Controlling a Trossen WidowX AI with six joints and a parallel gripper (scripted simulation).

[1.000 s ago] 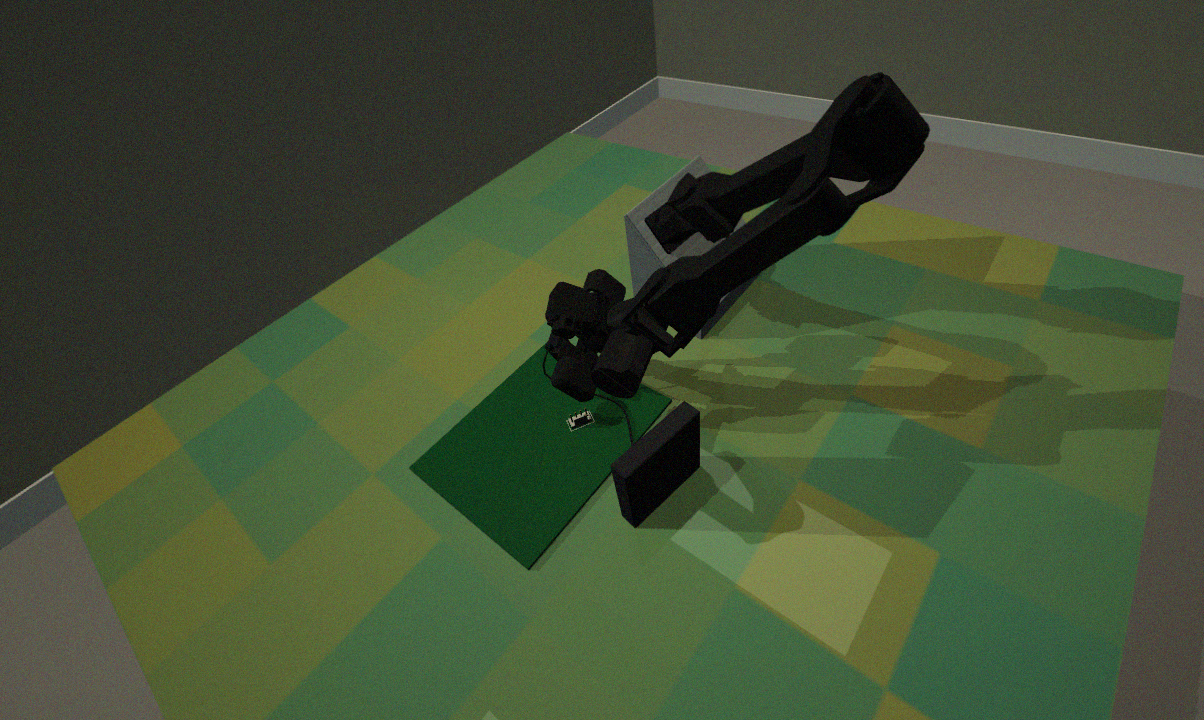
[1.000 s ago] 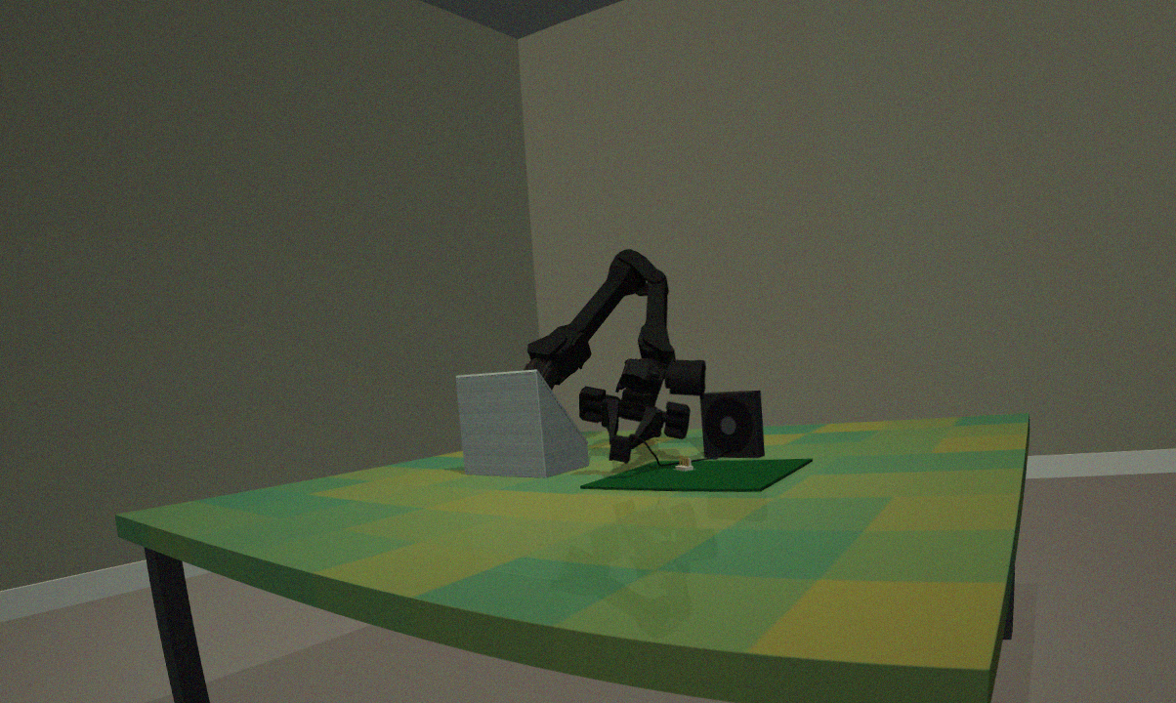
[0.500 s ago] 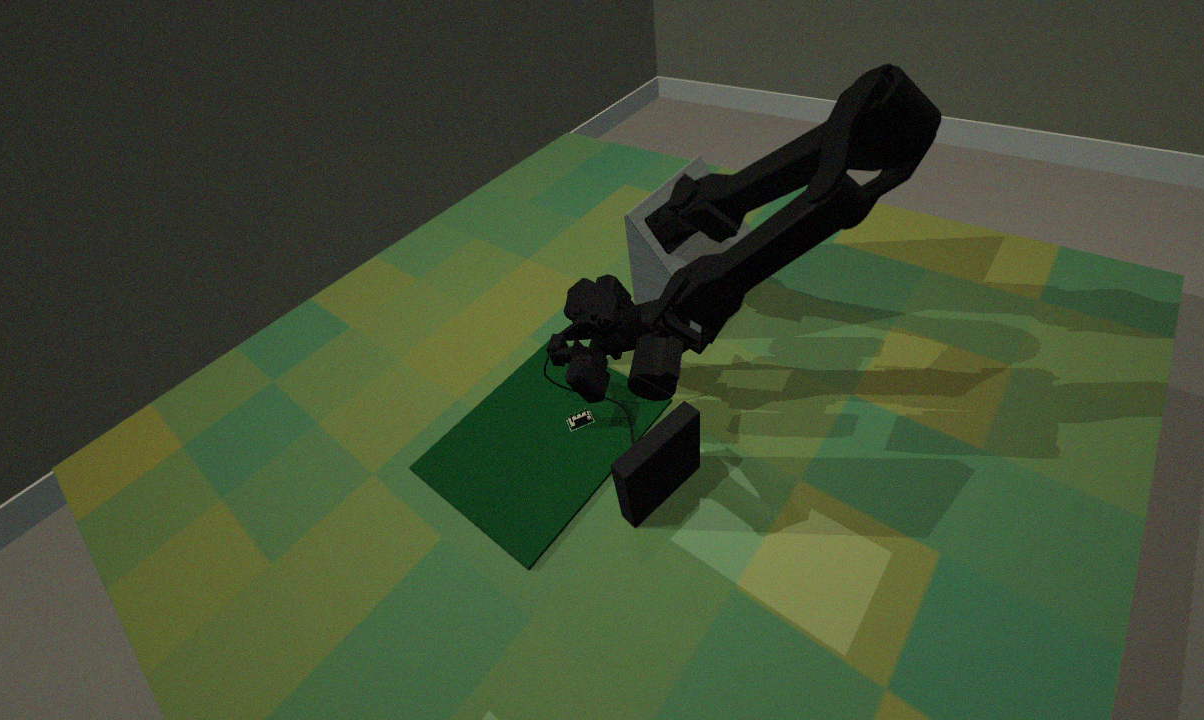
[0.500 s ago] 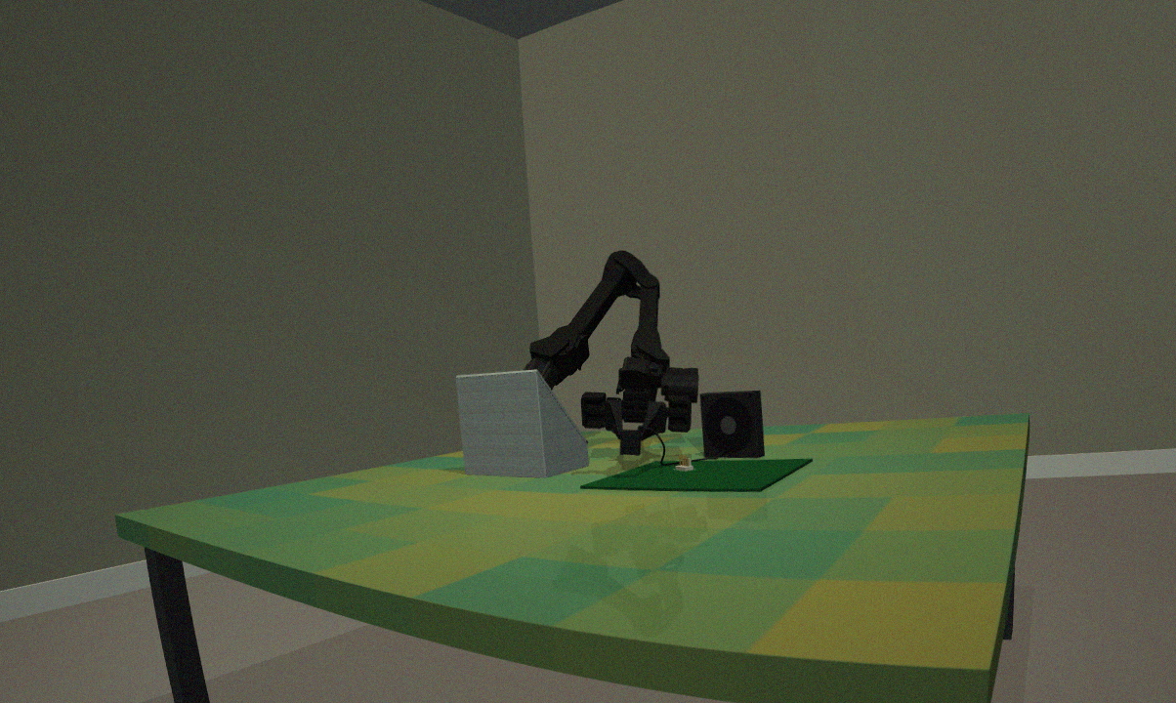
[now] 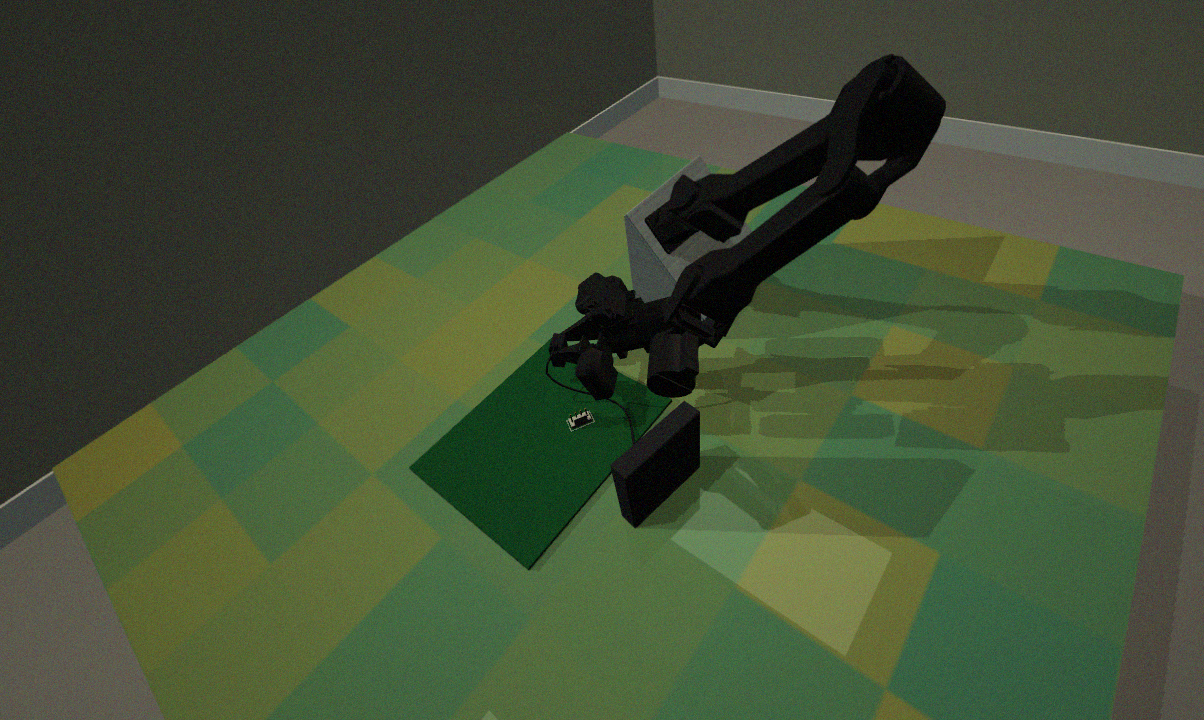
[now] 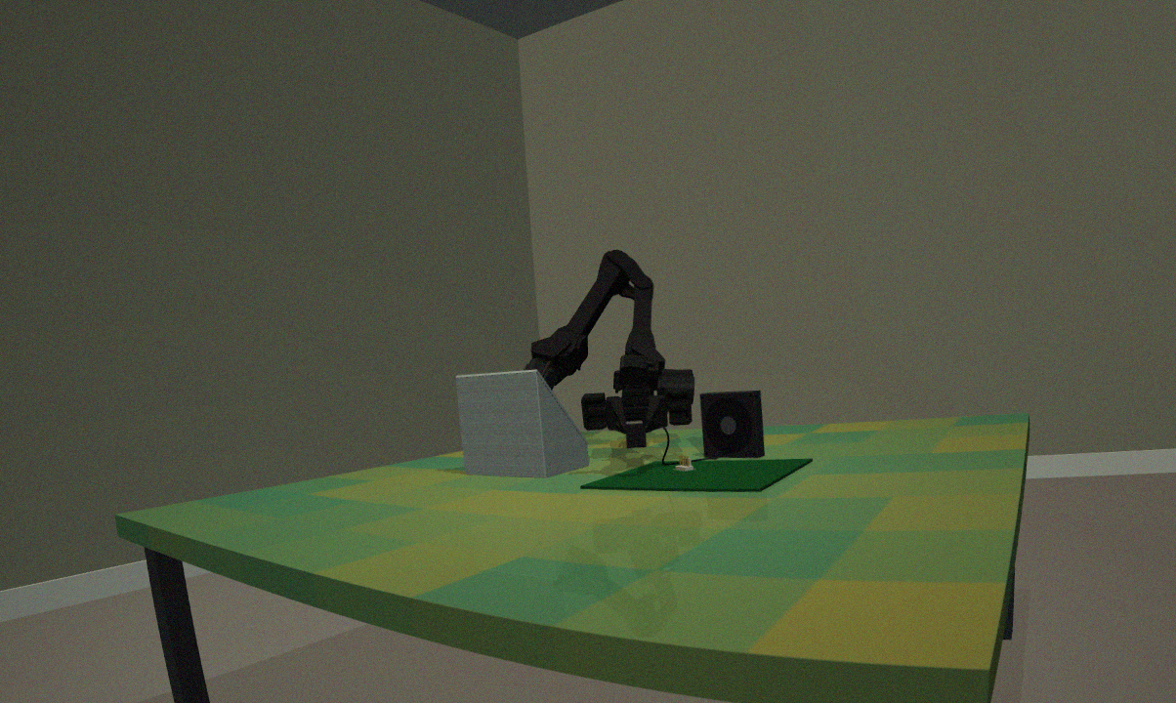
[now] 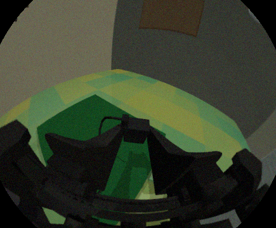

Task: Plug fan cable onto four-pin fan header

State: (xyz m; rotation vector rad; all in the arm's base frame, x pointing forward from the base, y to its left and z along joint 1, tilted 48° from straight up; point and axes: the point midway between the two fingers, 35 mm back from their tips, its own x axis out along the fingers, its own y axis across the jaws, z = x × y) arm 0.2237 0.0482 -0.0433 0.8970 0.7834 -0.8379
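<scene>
Now: the black plug 10 mm below my gripper tip. From my gripper tip the other things lie so: black fan (220 mm to the left, 60 mm ahead, 20 mm below); then dark green board (90 mm below, 90 mm ahead, 40 mm to the left).
</scene>
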